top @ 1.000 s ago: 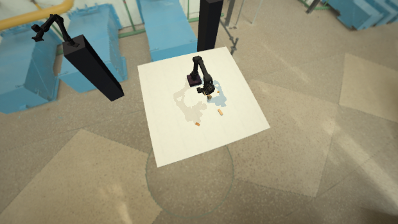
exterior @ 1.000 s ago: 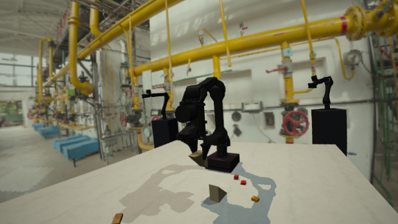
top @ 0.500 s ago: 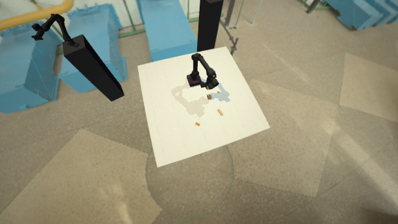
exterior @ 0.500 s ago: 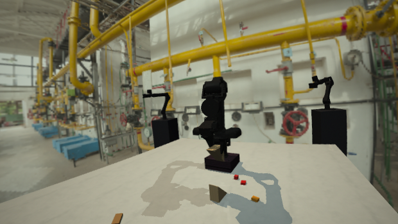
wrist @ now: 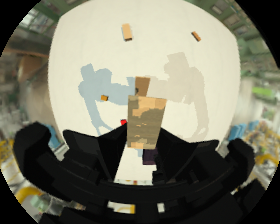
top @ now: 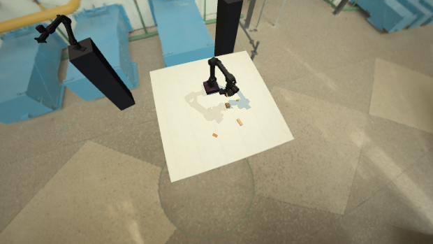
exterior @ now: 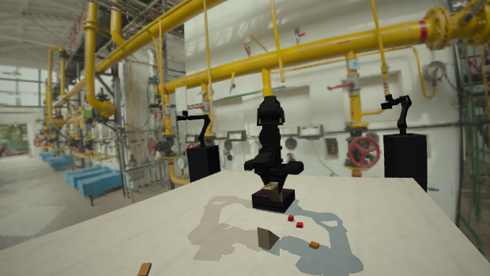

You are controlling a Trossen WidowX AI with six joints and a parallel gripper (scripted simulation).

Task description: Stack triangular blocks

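My gripper tip is now 140 mm above the small orange block, 120 mm to the right of it and 50 mm short of it. The rest, counted from my gripper tip: triangular block (10 mm above).
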